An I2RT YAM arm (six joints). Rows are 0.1 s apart.
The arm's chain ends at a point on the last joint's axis. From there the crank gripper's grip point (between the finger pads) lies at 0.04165 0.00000 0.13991 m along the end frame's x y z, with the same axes.
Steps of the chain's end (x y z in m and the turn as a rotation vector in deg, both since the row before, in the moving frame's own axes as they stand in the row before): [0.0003 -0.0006 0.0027 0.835 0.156 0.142]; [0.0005 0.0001 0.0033 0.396 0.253 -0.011]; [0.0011 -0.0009 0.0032 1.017 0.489 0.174]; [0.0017 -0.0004 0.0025 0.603 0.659 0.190]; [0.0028 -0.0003 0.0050 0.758 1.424 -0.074]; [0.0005 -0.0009 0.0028 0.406 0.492 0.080]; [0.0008 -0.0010 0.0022 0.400 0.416 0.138]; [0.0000 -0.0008 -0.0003 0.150 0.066 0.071]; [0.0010 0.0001 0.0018 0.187 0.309 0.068]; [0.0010 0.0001 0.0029 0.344 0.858 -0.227]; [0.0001 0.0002 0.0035 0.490 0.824 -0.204]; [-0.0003 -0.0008 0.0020 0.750 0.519 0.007]
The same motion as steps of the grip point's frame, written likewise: [0.0007 -0.0025 0.0026 0.835 0.156 0.142]; [0.0011 -0.0009 0.0031 0.396 0.253 -0.011]; [0.0023 -0.0033 0.0028 1.017 0.489 0.174]; [0.0033 -0.0017 0.0020 0.603 0.659 0.190]; [0.0063 -0.0022 0.0039 0.758 1.424 -0.074]; [0.0017 -0.0018 0.0024 0.406 0.492 0.080]; [0.0018 -0.0019 0.0019 0.400 0.416 0.138]; [0.0002 -0.0011 -0.0003 0.150 0.066 0.071]; [0.0018 -0.0003 0.0016 0.187 0.309 0.068]; [0.0031 -0.0009 0.0023 0.344 0.858 -0.227]; [0.0021 -0.0011 0.0029 0.490 0.824 -0.204]; [0.0010 -0.0026 0.0016 0.750 0.519 0.007]
